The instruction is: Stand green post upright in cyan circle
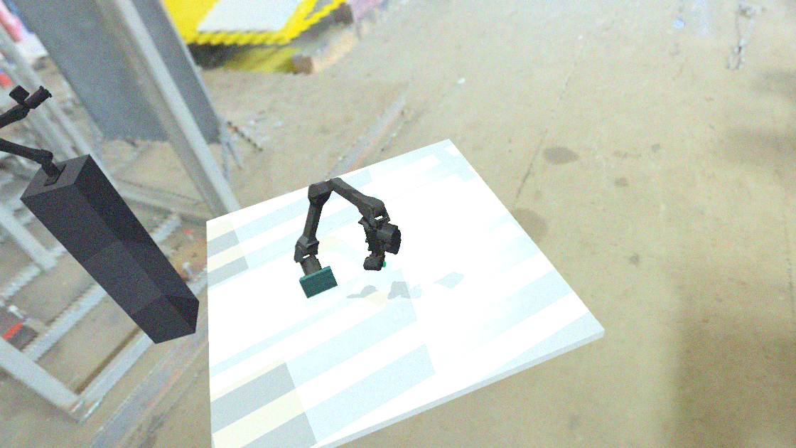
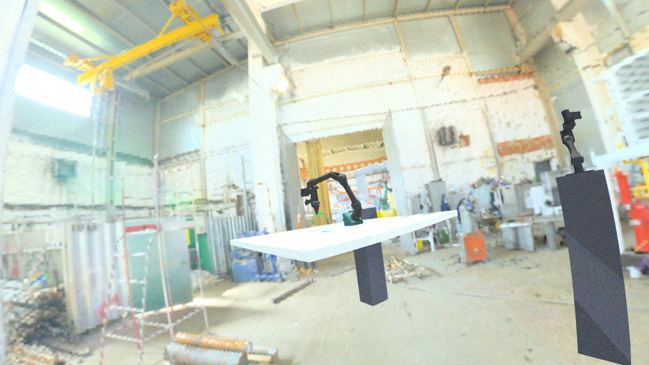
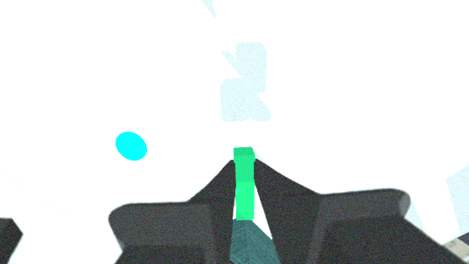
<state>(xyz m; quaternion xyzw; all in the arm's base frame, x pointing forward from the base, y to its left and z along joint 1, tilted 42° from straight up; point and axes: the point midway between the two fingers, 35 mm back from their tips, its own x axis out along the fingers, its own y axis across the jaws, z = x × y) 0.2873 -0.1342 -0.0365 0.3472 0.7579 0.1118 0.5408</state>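
Now: gripper tip 60 mm short of the cyan circle, 200 mm to the right of it and 130 mm above it. Also, from my gripper tip: green post: 20 mm behind, 10 mm to the left.
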